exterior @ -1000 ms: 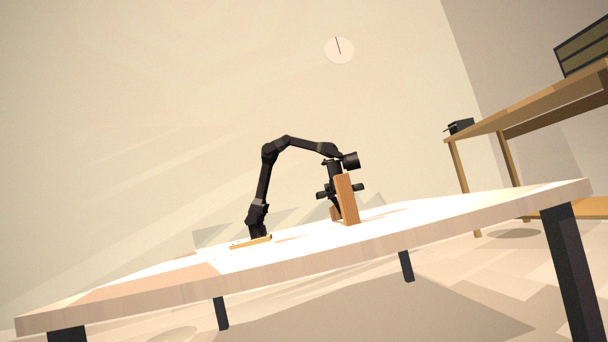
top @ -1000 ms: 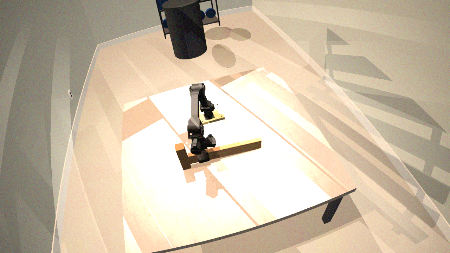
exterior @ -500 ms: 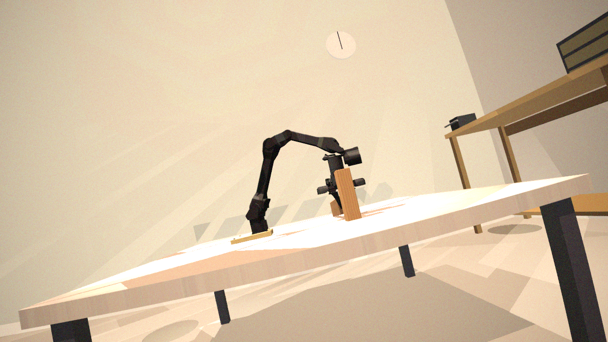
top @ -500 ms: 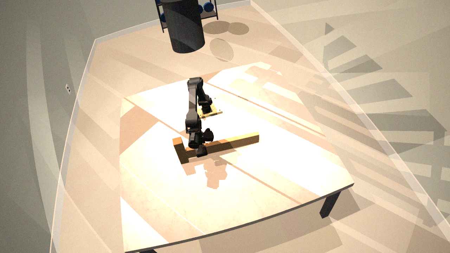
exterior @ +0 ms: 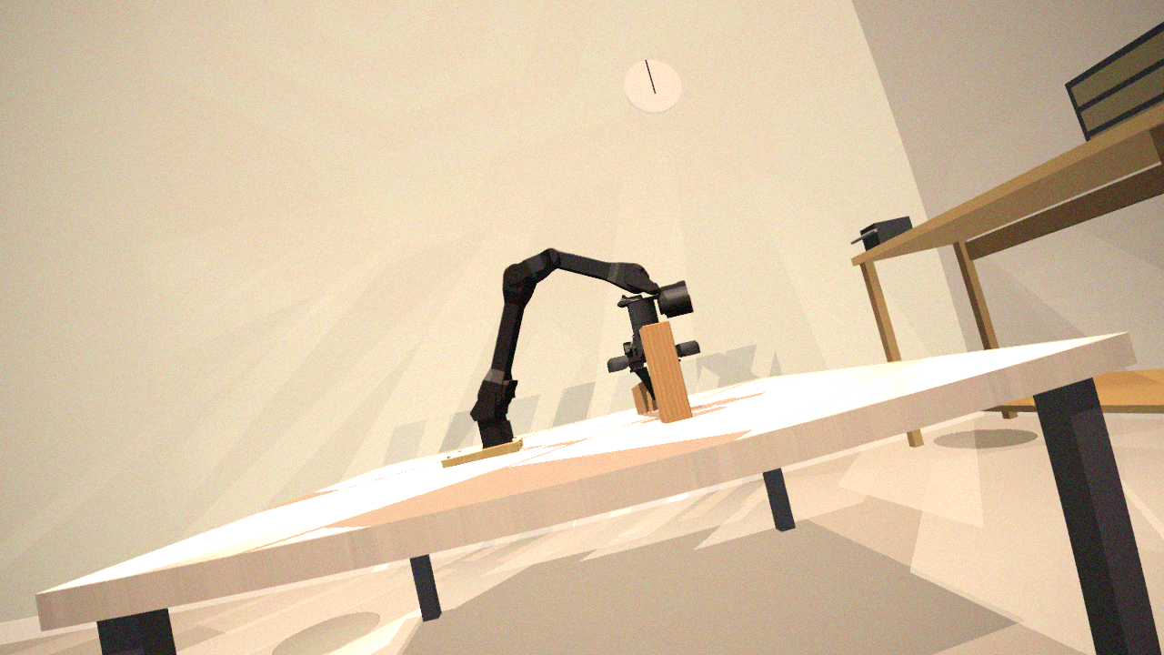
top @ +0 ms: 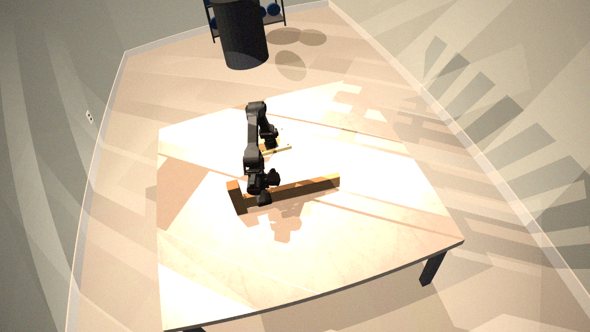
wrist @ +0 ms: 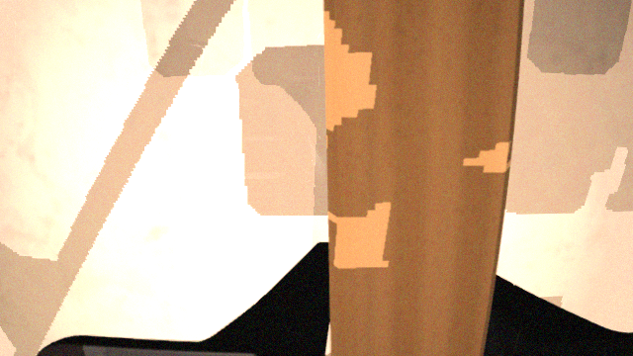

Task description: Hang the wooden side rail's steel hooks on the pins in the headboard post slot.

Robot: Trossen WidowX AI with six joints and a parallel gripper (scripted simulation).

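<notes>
Right now the headboard post is 11 cm to the right of my gripper tip, 4 cm above it and 1 cm behind it.
</notes>
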